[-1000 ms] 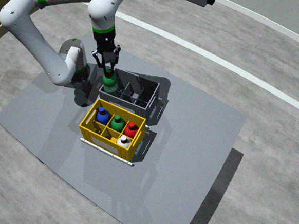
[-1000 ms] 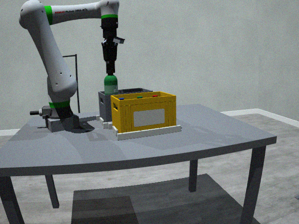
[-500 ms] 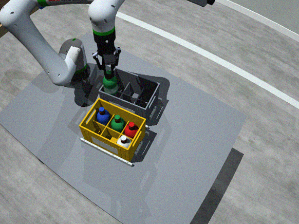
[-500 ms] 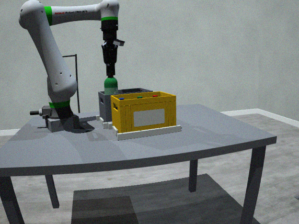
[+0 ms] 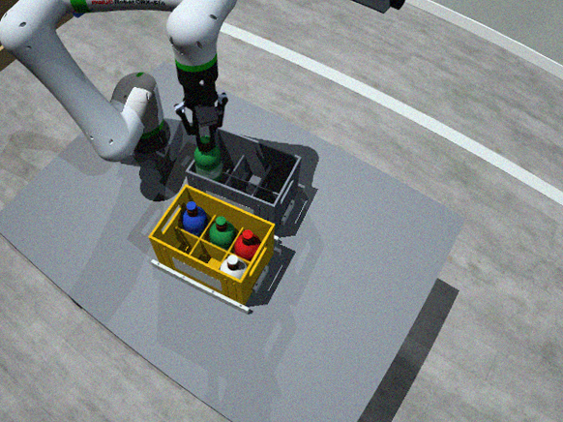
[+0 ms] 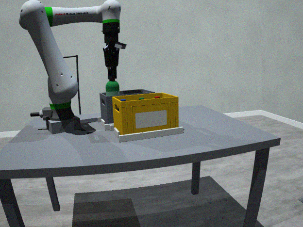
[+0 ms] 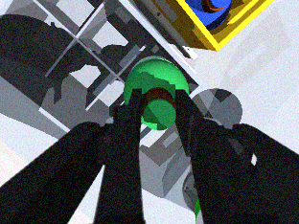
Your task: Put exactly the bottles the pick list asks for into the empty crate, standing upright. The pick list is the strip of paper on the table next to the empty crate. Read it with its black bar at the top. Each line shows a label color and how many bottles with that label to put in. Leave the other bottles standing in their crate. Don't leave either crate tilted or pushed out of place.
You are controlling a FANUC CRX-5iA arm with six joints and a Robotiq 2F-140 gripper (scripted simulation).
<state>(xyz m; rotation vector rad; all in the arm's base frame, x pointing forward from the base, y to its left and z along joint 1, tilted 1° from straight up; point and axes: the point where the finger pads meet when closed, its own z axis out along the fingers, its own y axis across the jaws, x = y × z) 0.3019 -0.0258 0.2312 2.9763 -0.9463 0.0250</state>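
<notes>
The grey crate lies 210 mm below my hand, 80 mm ahead of it and 60 mm to the left of it. From my hand the other things lie so: green bottle (200 mm below, 140 mm ahead, 110 mm to the right); then yellow crate (210 mm below, 160 mm to the right, 140 mm ahead); then blue bottle (200 mm below, 120 mm to the right, 40 mm ahead).
</notes>
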